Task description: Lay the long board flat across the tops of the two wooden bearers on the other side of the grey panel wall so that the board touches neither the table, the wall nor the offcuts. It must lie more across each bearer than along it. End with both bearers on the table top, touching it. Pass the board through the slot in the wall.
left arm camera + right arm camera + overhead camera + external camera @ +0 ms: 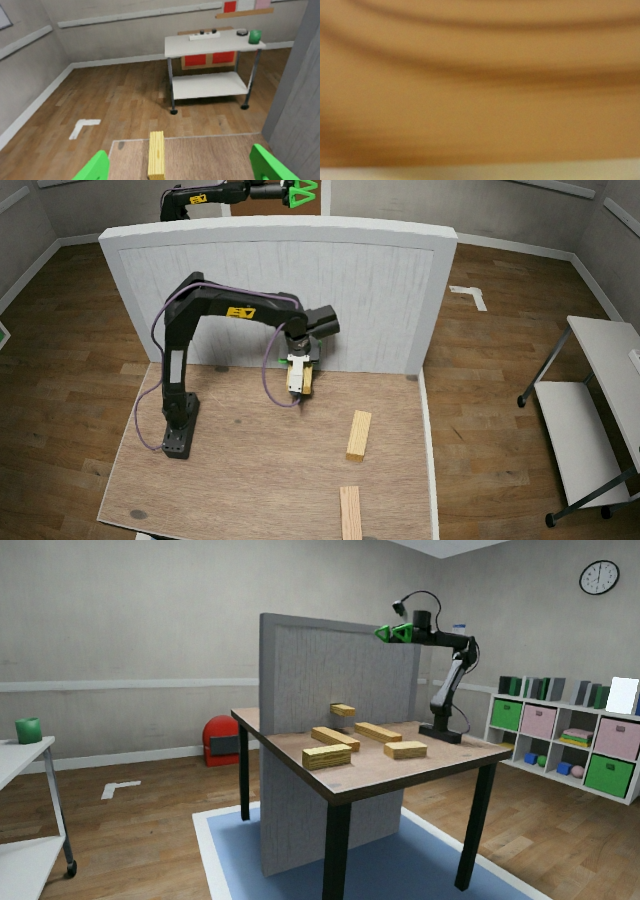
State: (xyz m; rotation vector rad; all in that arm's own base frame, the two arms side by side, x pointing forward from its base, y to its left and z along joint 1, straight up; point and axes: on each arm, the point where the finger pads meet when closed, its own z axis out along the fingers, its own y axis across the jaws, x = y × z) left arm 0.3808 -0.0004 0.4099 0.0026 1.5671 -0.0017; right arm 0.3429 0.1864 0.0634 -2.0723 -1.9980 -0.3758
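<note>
Right now my right hand is 5 cm to the right of the long board.
</note>
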